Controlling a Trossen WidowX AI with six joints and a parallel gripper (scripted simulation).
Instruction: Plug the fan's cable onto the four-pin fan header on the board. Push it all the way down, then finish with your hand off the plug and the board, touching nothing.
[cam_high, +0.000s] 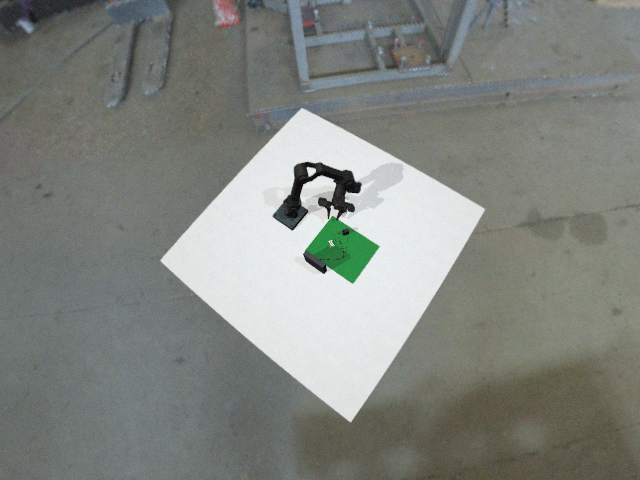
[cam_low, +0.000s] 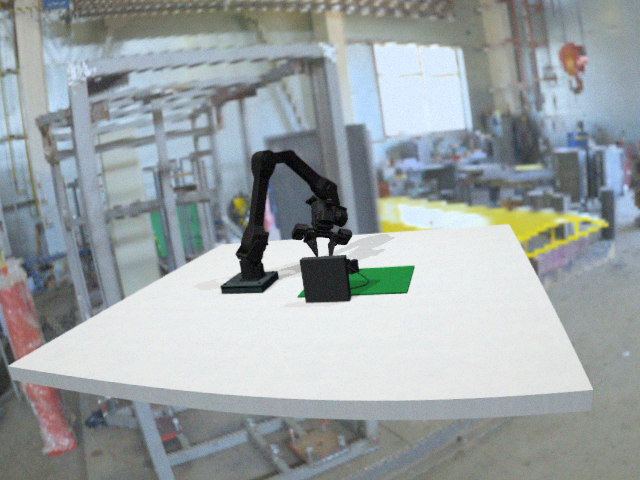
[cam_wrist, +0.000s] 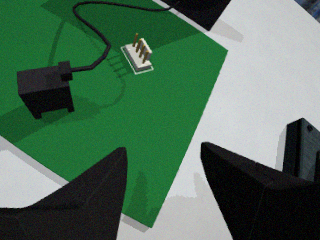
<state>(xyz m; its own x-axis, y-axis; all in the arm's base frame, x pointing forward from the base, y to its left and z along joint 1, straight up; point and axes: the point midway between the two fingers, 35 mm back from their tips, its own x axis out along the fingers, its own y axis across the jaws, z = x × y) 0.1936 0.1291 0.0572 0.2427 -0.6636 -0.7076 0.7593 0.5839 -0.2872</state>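
Now: gripper tip 9 cm short of the black fan plug and 4 cm above it. From my gripper tip the other things lie so: green board 13 cm ahead, 7 cm to the right, 7 cm below; pale four-pin header 7 cm ahead, 9 cm to the right, 6 cm below; black fan 9 cm ahead, 22 cm to the right.
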